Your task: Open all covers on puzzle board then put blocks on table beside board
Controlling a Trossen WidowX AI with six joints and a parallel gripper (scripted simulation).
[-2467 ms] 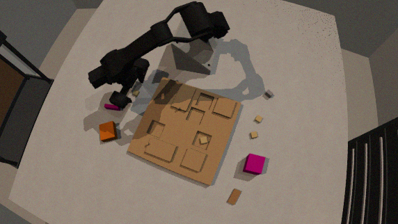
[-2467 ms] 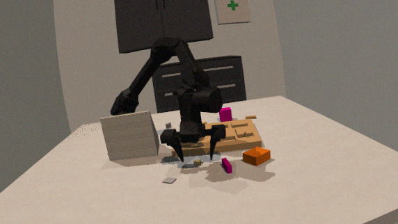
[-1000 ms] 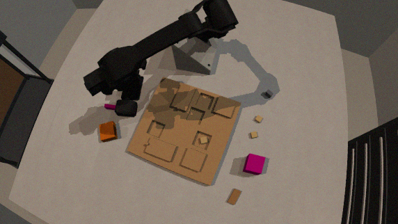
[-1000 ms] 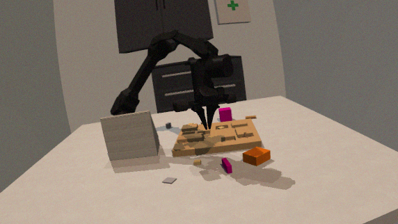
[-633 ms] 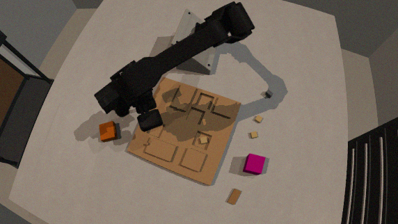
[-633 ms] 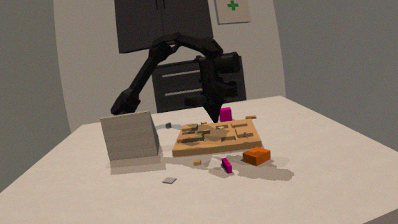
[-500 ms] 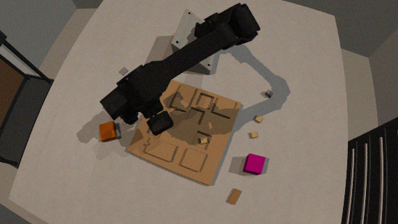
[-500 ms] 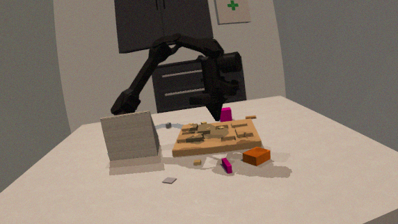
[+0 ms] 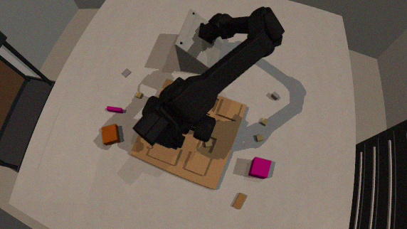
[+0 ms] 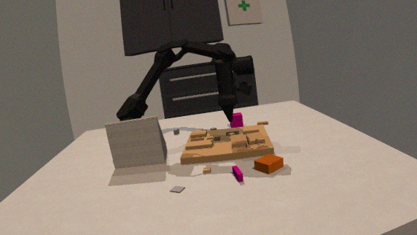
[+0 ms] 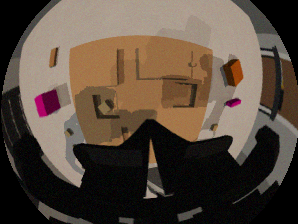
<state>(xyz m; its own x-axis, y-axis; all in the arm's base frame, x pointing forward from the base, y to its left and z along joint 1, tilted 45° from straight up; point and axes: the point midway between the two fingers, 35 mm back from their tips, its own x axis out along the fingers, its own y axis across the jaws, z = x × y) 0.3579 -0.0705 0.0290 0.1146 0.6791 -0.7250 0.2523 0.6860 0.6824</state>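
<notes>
Now: gripper tip 1 cm past the tan puzzle board, 3 cm to the right of it and 7 cm above it. Round my gripper tip: magenta bar: 6 cm behind, 27 cm to the right, 8 cm below; then orange block: 3 cm ahead, 26 cm to the right, 7 cm below; then magenta cube: 9 cm ahead, 25 cm to the left, 6 cm below.
</notes>
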